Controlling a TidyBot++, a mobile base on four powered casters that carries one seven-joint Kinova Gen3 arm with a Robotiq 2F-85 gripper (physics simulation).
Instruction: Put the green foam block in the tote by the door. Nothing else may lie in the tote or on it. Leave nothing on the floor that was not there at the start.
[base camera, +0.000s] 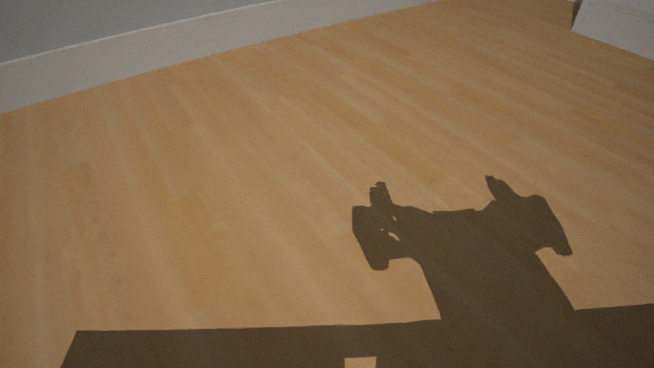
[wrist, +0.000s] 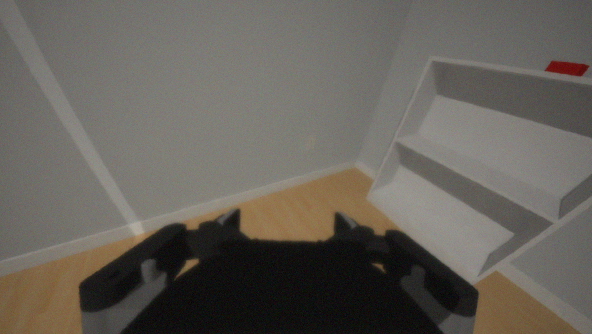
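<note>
My gripper is open, its two fingertips wide apart at the bottom middle of the wrist view, with wall and wooden floor showing beyond them and no thing between them. In the base camera view the gripper's shadow falls on the floor, with its two fingers spread. The green foam block and the tote do not show in either view, nor does the door.
A white two-bay shelf unit stands against the wall at the right; its lower corner shows at the base view's top right. A red block lies on its top. A grey wall with a pale baseboard runs along the left.
</note>
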